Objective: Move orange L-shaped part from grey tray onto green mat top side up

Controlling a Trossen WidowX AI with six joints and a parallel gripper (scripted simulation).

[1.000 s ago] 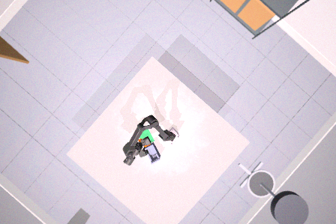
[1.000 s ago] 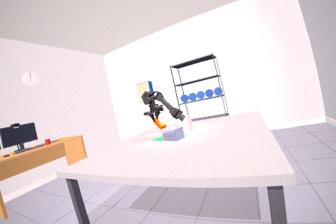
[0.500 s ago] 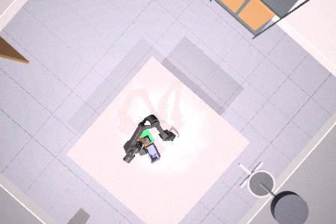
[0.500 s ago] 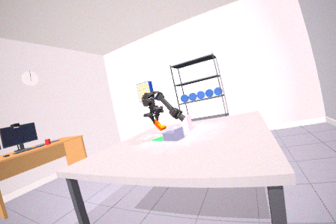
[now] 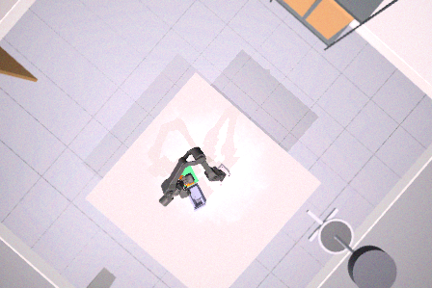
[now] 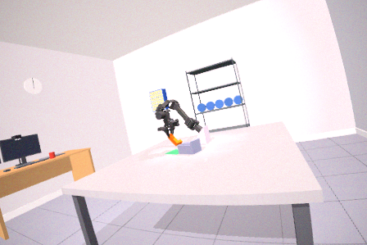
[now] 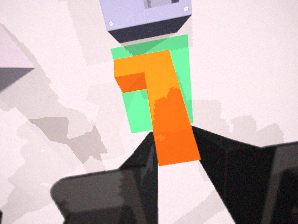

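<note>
Right now my gripper tip is 130 mm above the green mat, 20 mm to the right of it and 10 mm short of it. Round my gripper tip: orange L-shaped part: 40 mm to the left, 30 mm below.
</note>
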